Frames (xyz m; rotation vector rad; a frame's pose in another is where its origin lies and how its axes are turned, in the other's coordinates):
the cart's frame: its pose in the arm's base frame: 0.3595 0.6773 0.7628 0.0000 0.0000 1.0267
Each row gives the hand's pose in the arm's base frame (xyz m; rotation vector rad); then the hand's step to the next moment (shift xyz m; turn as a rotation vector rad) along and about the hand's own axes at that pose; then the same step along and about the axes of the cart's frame.
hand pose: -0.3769 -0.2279 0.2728 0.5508 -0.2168 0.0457
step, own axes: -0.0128 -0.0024 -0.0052 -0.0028 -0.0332 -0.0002
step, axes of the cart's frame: -0.0051 0.0101 -0.0083 -0.0237 -0.0151 -0.0178
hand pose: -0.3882 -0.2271 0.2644 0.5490 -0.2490 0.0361
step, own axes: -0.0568 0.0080 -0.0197 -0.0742 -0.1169 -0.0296
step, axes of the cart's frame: -0.0104 0.0538 -0.0260 -0.0978 0.0034 -0.1023
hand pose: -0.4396 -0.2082 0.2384 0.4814 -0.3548 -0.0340
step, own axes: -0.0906 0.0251 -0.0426 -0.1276 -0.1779 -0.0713
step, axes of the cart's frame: 0.0071 0.0881 -0.0532 -0.1399 0.0163 -0.1822
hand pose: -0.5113 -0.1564 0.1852 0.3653 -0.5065 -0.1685
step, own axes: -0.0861 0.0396 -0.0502 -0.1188 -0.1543 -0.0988
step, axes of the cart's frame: 0.0382 0.0773 -0.0637 -0.1042 0.0110 -0.1916
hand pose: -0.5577 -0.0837 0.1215 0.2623 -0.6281 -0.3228
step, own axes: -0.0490 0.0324 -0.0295 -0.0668 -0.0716 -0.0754
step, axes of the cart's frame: 0.0382 0.0376 -0.0381 -0.0363 0.0017 -0.1181
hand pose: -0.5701 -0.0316 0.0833 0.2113 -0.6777 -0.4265
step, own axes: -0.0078 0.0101 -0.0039 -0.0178 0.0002 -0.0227
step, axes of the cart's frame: 0.0110 0.0064 -0.0041 0.0092 0.0028 -0.0272
